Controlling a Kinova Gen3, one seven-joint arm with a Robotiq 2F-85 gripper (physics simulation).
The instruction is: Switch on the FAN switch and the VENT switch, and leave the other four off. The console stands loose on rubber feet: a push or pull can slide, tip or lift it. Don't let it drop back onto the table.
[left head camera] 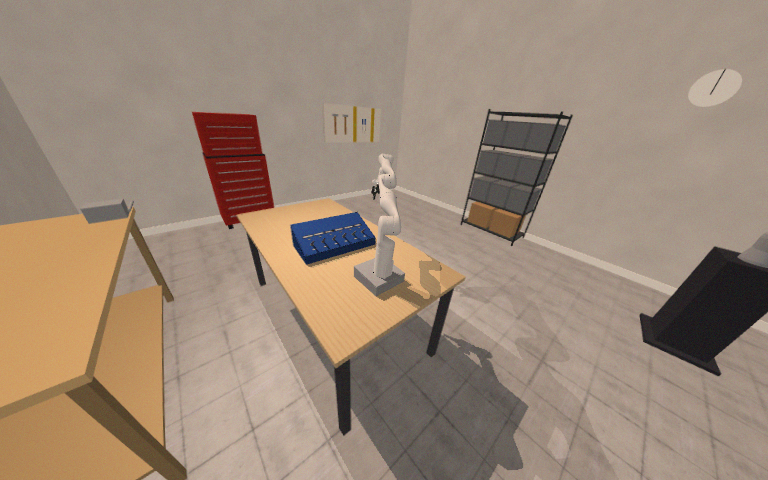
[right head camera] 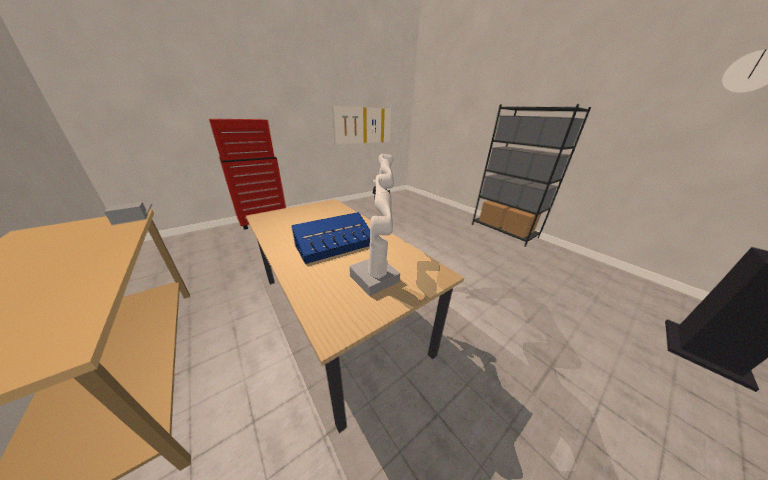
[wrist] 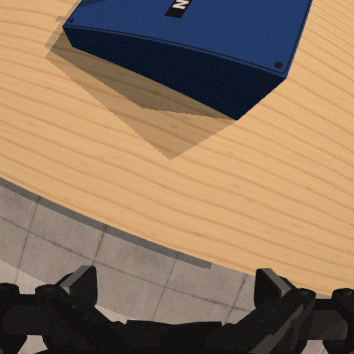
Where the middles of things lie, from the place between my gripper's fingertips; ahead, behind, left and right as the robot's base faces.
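My gripper is 150 mm above the blue console (left head camera: 303,233), 440 mm to the right of it and 10 mm past it.
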